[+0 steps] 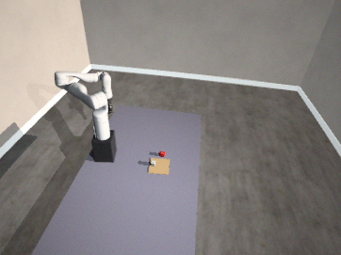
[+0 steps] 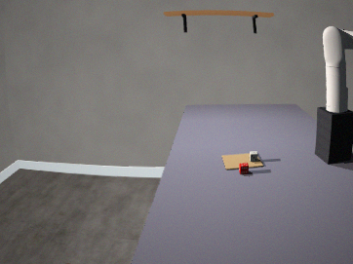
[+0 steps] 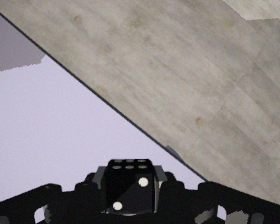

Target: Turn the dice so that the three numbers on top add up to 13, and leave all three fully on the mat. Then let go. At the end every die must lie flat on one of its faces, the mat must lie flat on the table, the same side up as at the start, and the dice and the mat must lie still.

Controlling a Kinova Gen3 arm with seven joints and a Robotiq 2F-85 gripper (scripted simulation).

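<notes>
My gripper is now 53 cm short of the red die, 30 cm to the left of it and 10 cm above it. Round my hand: black die (right at my hand); then tan mat (53 cm ahead, 40 cm to the right, 11 cm below); then white die (48 cm ahead, 40 cm to the right, 10 cm below).
</notes>
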